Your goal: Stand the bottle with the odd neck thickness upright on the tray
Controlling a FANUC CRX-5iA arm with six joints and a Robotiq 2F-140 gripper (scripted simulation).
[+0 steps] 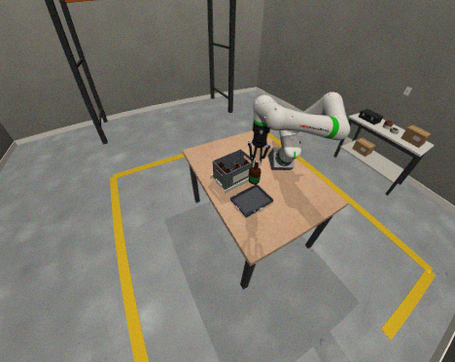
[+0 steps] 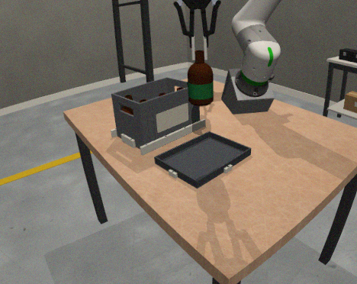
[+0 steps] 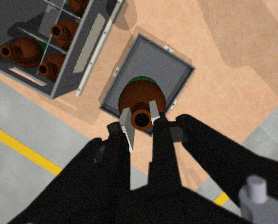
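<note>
My hand is 9 cm above the bottle. The rest, counted from my hand: dark tray (1 cm to the left, 34 cm below); then dark grey crate (2 cm behind, 26 cm to the right, 27 cm below).
</note>
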